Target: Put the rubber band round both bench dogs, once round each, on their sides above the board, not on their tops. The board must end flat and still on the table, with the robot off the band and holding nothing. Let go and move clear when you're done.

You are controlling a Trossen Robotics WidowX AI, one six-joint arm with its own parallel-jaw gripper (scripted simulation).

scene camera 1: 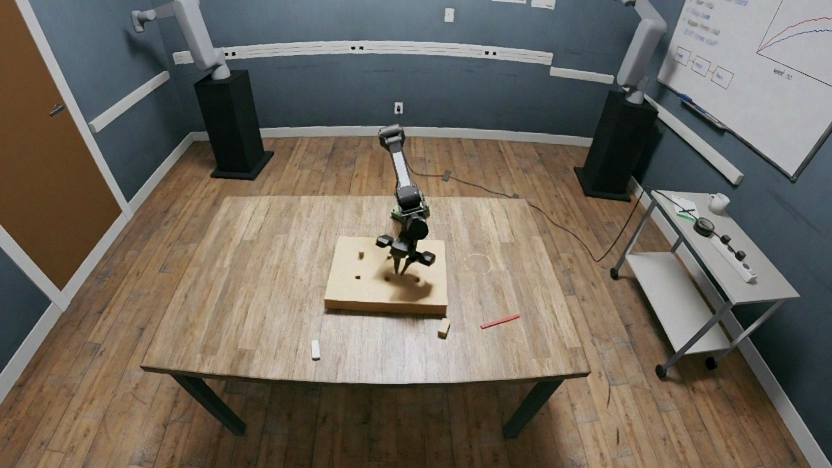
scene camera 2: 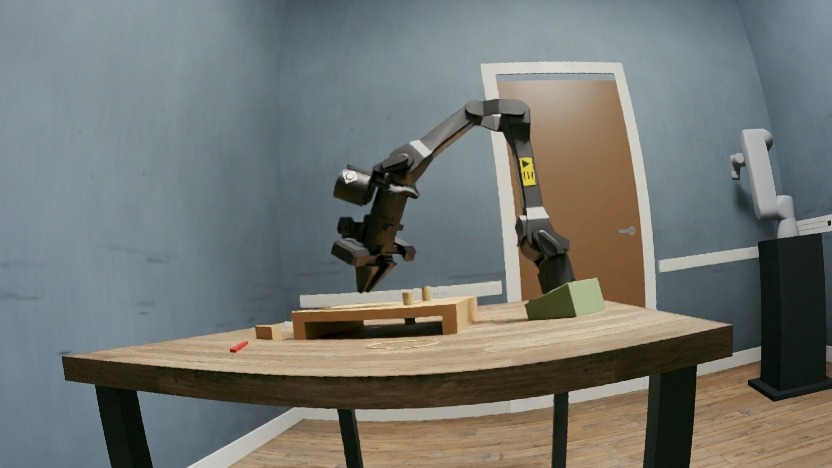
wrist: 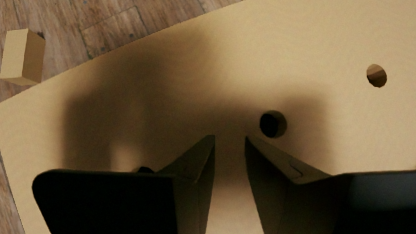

Labels:
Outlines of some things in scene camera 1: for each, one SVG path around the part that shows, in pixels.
My gripper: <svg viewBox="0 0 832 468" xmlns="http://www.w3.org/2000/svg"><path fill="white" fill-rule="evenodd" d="M404 227L395 241L393 237L384 234L378 237L375 243L376 246L381 248L391 247L389 253L393 256L395 273L398 272L401 259L405 259L401 276L412 263L419 261L420 264L430 267L436 260L434 253L426 250L423 253L416 251L418 241L412 239L408 234L408 230Z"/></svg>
A tan board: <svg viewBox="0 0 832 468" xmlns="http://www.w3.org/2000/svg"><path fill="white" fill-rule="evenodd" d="M339 236L324 298L326 308L446 314L448 303L444 241L418 240L416 251L423 253L426 250L436 255L435 263L427 267L417 261L412 263L405 273L400 276L405 259L409 256L401 259L398 272L395 274L394 260L392 255L389 254L390 246L385 248L376 246L377 238Z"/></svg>

